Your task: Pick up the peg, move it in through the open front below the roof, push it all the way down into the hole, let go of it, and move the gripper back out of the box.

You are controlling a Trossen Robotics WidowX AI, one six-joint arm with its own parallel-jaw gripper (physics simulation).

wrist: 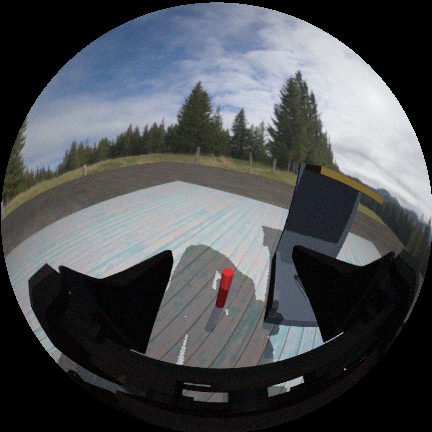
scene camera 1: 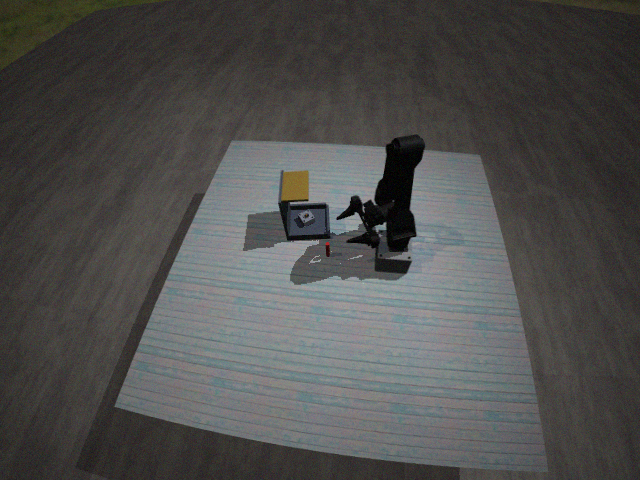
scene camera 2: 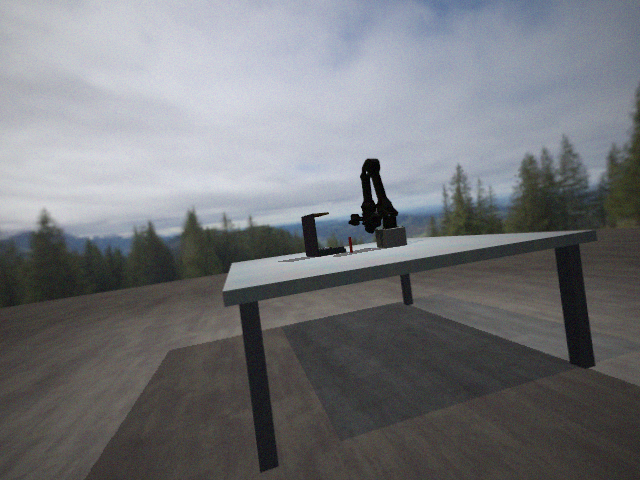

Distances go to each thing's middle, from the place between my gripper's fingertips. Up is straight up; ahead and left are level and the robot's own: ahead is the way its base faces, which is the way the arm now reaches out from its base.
Now: the dark box (wrist: 271,316) 13 cm ahead of my hand, 14 cm to the right of it and 3 cm below it. The rest, counted from my hand: dark back wall (wrist: 322,209) (21 cm ahead, 14 cm to the right, 3 cm below); yellow roof (scene camera 1: 295,188) (16 cm ahead, 14 cm to the right, 7 cm above); dark floor plate (scene camera 1: 320,225) (13 cm ahead, 14 cm to the right, 14 cm below).
